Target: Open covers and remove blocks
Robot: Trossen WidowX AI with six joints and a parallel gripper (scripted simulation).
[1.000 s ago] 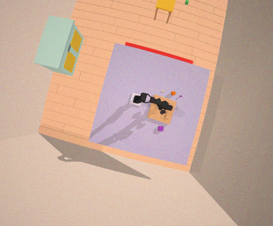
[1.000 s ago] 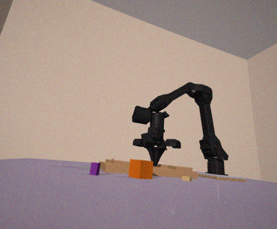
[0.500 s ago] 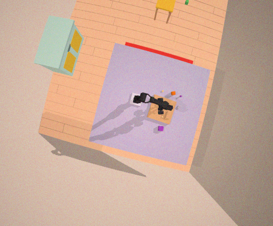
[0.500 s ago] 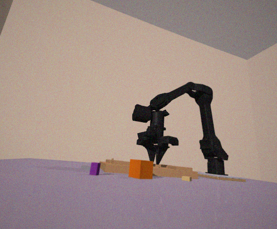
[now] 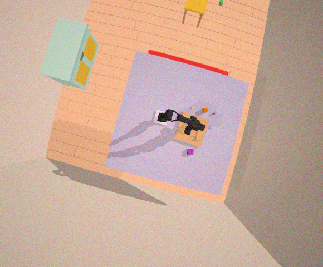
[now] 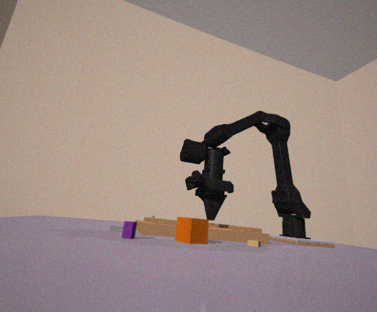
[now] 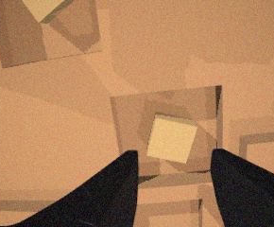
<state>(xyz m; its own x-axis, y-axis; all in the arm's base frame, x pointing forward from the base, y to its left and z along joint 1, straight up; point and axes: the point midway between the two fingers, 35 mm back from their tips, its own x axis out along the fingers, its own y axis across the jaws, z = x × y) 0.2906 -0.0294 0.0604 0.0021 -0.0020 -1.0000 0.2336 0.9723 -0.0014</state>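
The wooden puzzle board lies 40 mm ahead of my gripper tip, 20 mm below it and 10 mm to the right of it. Also, from my gripper tip: grey flat piece 250 mm ahead, 40 mm to the left, 40 mm below; then orange block 200 mm to the left, 150 mm ahead, 20 mm below.
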